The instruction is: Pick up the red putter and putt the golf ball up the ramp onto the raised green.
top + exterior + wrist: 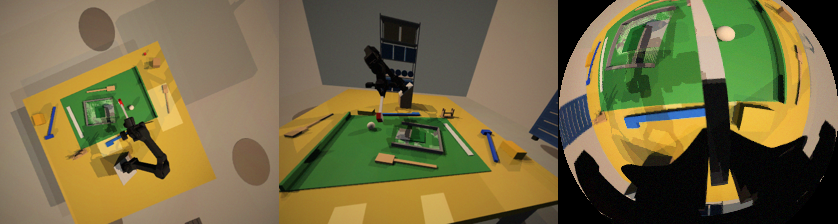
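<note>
My gripper tip is 120 mm short of the red putter and 20 mm to the right of it. Also, from my gripper tip: green mat (230 mm ahead, 160 mm to the left, 140 mm below); then green wall (260 mm ahead, 200 mm to the right, 130 mm below); then white golf ball (170 mm ahead, 30 mm to the right, 120 mm below).
</note>
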